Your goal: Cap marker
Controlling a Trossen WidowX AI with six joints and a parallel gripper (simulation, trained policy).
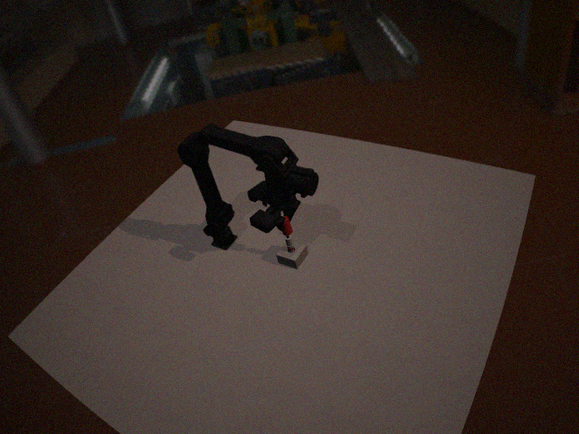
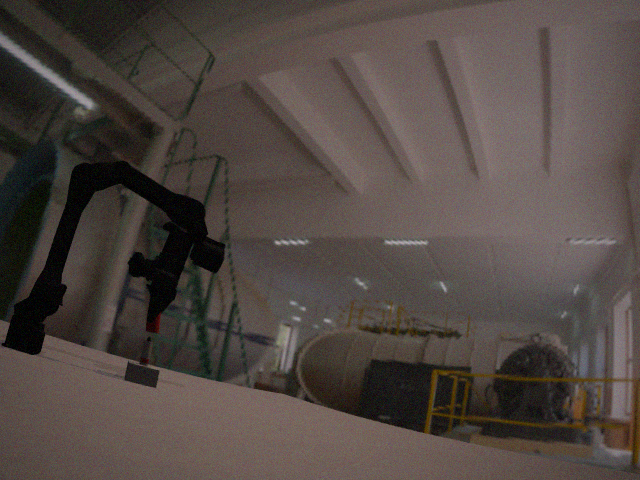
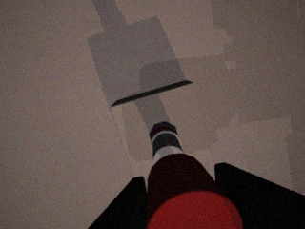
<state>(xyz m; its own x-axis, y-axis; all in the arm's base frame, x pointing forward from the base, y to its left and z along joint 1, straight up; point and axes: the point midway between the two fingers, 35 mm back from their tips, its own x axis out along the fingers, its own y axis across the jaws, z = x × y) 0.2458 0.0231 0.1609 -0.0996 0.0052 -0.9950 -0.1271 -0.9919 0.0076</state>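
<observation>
Right now the pale holder block is 11 cm below my gripper tip and 1 cm ahead of it. Round my gripper tip: red cap (1 cm ahead, 1 cm above).
</observation>
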